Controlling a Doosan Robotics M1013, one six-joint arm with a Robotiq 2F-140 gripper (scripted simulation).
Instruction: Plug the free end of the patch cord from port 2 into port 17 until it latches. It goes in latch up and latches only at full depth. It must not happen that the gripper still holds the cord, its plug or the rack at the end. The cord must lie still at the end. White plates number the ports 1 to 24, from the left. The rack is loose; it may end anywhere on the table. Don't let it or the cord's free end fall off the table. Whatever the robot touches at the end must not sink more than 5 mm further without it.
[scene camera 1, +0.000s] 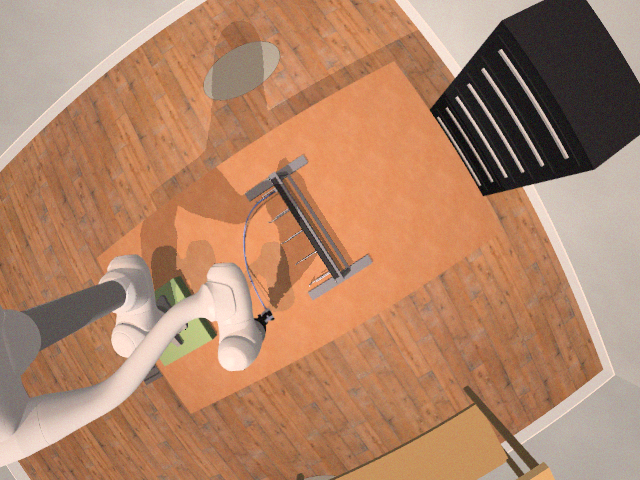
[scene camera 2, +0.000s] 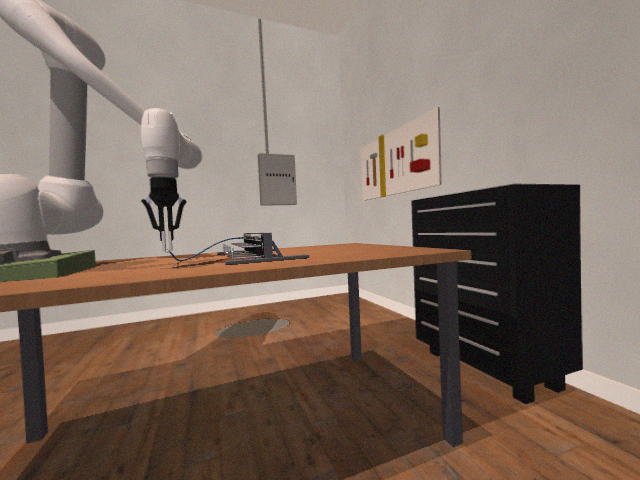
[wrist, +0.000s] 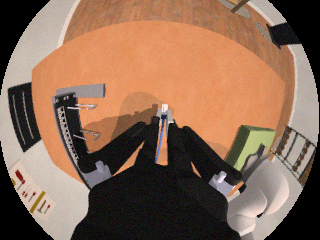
Path:
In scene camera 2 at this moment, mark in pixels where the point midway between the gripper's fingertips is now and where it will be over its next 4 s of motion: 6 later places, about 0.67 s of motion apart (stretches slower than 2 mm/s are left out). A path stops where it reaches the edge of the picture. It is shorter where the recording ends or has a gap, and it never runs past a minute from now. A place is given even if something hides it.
My gripper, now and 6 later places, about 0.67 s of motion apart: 167, 251; 172, 248; 187, 244; 207, 237; 223, 233; 230, 231; 231, 231

